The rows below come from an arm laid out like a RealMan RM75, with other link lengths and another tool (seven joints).
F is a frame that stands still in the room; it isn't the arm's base.
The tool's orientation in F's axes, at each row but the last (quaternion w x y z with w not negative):
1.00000, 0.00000, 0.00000, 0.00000
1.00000, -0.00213, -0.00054, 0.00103
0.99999, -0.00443, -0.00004, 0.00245
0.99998, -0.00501, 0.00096, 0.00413
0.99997, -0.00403, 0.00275, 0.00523
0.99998, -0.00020, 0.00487, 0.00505
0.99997, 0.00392, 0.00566, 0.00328
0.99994, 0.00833, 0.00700, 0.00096
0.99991, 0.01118, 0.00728, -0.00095
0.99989, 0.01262, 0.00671, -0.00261
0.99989, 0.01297, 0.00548, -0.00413
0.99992, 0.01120, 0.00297, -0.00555
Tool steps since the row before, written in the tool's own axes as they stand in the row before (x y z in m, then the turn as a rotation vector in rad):
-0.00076, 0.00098, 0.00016, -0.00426, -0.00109, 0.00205
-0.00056, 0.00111, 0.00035, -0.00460, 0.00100, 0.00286
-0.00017, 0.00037, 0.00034, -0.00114, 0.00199, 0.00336
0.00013, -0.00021, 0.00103, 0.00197, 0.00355, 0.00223
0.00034, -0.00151, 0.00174, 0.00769, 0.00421, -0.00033
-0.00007, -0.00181, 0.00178, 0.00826, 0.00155, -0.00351
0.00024, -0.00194, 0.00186, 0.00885, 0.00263, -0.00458
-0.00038, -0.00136, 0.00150, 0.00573, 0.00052, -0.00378
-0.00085, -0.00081, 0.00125, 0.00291, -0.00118, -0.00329
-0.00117, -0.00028, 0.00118, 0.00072, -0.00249, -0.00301
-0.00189, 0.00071, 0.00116, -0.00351, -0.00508, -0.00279
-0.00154, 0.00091, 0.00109, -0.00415, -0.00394, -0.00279
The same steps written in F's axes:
-0.00076, 0.00098, 0.00016, -0.00426, -0.00109, 0.00205
-0.00056, 0.00111, 0.00034, -0.00461, 0.00100, 0.00285
-0.00017, 0.00037, 0.00034, -0.00115, 0.00201, 0.00334
0.00013, -0.00020, 0.00103, 0.00194, 0.00359, 0.00219
0.00037, -0.00149, 0.00175, 0.00764, 0.00429, -0.00041
-0.00003, -0.00181, 0.00178, 0.00821, 0.00163, -0.00359
0.00027, -0.00195, 0.00184, 0.00878, 0.00272, -0.00466
-0.00036, -0.00139, 0.00148, 0.00568, 0.00059, -0.00385
-0.00083, -0.00084, 0.00124, 0.00286, -0.00111, -0.00336
-0.00116, -0.00030, 0.00119, 0.00067, -0.00242, -0.00308
-0.00187, 0.00069, 0.00120, -0.00358, -0.00498, -0.00288
-0.00152, 0.00090, 0.00112, -0.00421, -0.00383, -0.00285

